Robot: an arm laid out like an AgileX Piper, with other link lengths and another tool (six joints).
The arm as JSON. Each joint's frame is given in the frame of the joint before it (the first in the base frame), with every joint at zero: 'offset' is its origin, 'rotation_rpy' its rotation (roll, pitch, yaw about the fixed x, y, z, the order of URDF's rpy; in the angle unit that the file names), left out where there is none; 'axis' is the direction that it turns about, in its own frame. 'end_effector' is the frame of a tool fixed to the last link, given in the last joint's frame.
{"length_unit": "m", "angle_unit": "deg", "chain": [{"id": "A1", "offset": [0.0, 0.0, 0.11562], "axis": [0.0, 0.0, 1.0]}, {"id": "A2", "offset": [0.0, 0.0, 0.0], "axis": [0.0, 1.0, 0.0]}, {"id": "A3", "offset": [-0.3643, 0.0, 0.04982], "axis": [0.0, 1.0, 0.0]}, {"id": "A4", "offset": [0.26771, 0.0, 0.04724], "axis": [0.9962, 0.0, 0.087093]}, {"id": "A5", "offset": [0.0, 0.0, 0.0], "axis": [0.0, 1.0, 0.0]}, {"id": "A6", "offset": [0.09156, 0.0, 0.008], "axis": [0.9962, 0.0, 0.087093]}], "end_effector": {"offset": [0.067, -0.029, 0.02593], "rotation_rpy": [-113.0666, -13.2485, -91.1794]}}
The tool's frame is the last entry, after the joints.
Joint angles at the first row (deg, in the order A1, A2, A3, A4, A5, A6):
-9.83, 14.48, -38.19, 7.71, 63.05, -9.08
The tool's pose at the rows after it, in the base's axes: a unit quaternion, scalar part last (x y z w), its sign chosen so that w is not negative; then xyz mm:
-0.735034 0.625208 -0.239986 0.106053 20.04 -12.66 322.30
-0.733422 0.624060 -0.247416 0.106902 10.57 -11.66 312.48
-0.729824 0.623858 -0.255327 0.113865 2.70 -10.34 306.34
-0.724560 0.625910 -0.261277 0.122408 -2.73 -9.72 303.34
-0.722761 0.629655 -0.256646 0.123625 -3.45 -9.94 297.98
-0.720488 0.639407 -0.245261 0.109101 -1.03 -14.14 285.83
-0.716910 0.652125 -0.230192 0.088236 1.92 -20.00 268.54
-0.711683 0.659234 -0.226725 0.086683 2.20 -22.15 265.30
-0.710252 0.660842 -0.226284 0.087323 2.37 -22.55 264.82
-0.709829 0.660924 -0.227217 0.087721 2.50 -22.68 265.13
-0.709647 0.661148 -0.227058 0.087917 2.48 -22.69 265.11
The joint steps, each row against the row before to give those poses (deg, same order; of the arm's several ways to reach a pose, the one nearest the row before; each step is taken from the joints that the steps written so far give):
0.00, -3.45, 1.60, -0.74, 0.89, 0.01
0.00, -3.00, 1.33, -0.34, 0.87, 0.00
0.00, -2.58, 0.79, 0.01, 0.51, 0.35
0.00, -1.76, 0.36, -0.02, 0.18, 0.76
0.00, -0.58, 0.74, -0.05, 0.15, 0.65
0.00, 0.00, 1.89, -1.40, 0.05, 0.88
0.00, 0.00, 2.75, -1.98, -0.07, 1.18
0.00, 0.00, 0.55, -0.68, -0.21, 1.09
0.00, 0.00, 0.11, -0.11, -0.13, 0.29
0.00, 0.00, 0.00, -0.03, -0.13, 0.02
0.00, 0.00, 0.00, 0.00, 0.00, 0.04

